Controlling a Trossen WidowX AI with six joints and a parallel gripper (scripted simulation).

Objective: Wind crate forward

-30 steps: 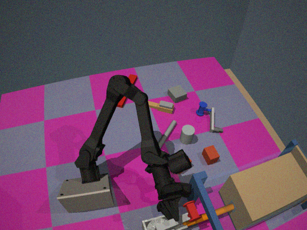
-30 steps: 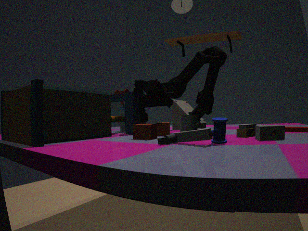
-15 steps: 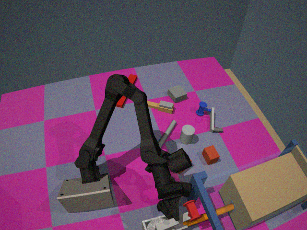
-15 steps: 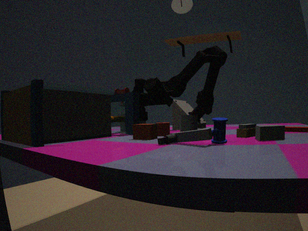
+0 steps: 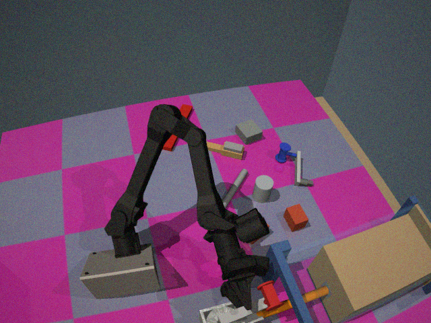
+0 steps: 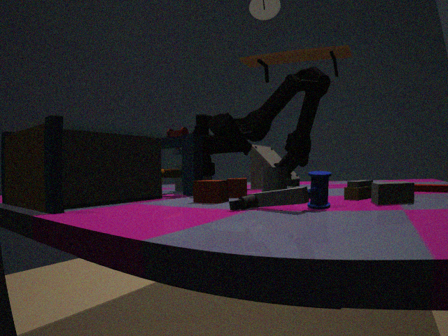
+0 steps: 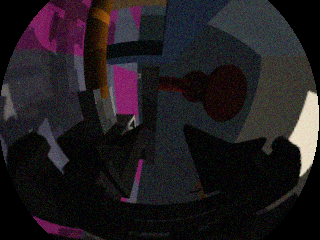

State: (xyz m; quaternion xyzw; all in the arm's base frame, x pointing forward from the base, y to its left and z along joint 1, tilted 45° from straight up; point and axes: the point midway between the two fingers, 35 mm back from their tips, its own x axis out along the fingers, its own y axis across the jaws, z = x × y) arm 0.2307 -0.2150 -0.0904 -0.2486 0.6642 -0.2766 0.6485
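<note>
The red knob is 5 cm ahead of my gripper tip, 2 cm above it and 1 cm to the left of it. Also, from my gripper tip: winch handle with red hub 1 cm to the left, 1 cm below, 1 cm ahead; then winch 11 cm below, 6 cm behind, 1 cm to the right; then blue steel frame 11 cm ahead, 3 cm below, 1 cm to the left.
</note>
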